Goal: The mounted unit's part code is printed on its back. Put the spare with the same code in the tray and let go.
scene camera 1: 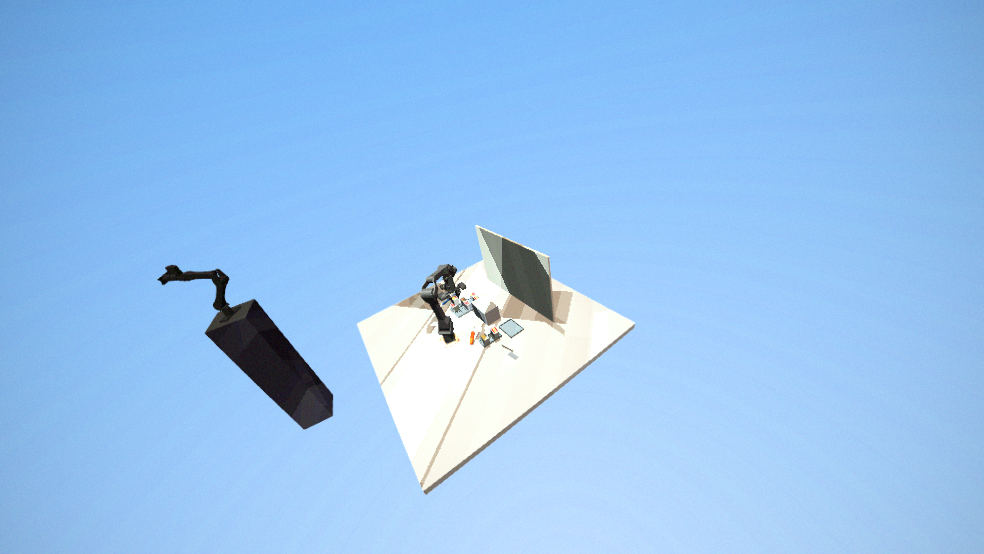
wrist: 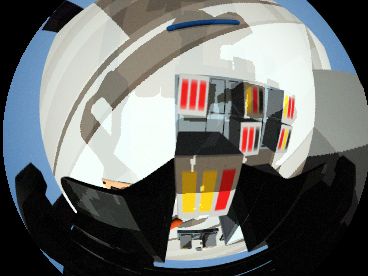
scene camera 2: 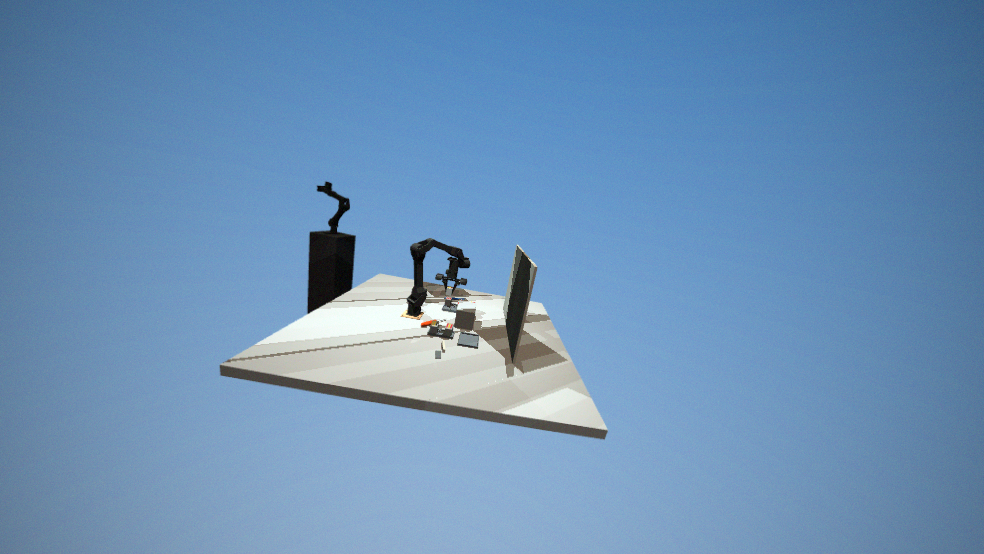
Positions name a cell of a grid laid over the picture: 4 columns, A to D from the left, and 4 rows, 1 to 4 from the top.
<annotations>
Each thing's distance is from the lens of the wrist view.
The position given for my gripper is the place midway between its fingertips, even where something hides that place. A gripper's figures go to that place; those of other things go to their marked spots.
my gripper (wrist: C3): 10 cm
spare (wrist: C3): 6 cm
grey mounted unit (wrist: C4): 25 cm
The marked spots on the grey mounted unit and the spare are 21 cm apart.
</annotations>
